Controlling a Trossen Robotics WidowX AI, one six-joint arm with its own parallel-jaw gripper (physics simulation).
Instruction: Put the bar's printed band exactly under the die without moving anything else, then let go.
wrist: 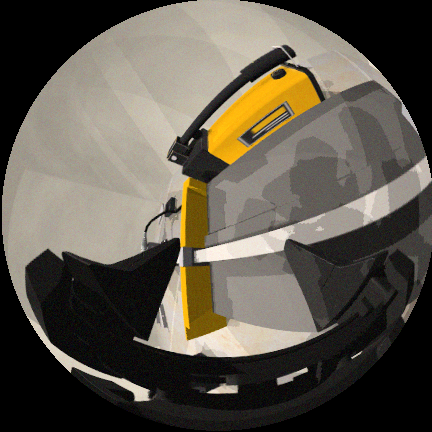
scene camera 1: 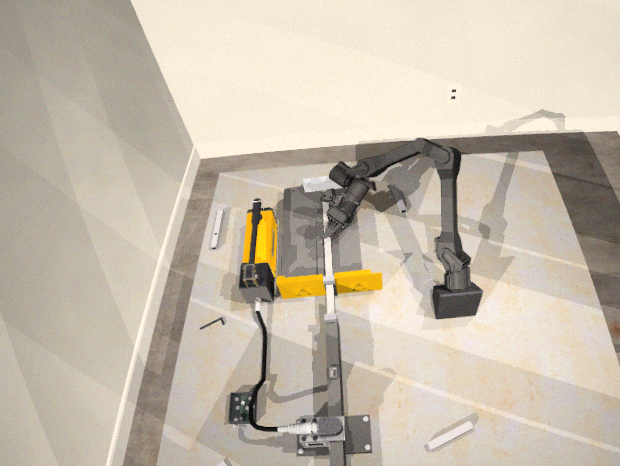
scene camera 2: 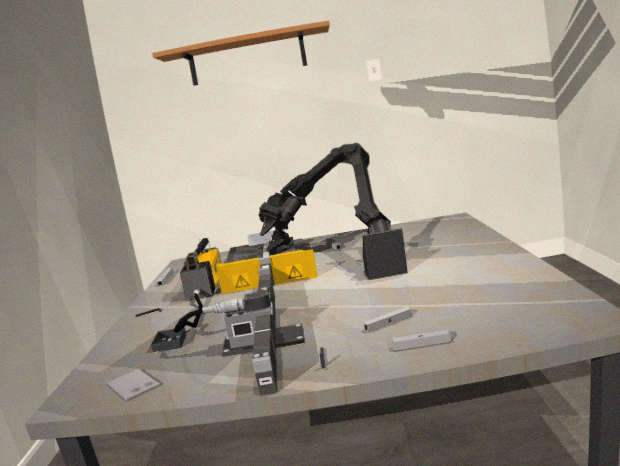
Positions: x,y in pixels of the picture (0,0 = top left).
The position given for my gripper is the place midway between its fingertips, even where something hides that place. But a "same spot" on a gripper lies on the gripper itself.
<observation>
My gripper shows in the wrist view (234,244), in scene camera 1 and in scene camera 2. One and the same spot on my gripper: (scene camera 1: 333,226) is (scene camera 2: 269,223).
</observation>
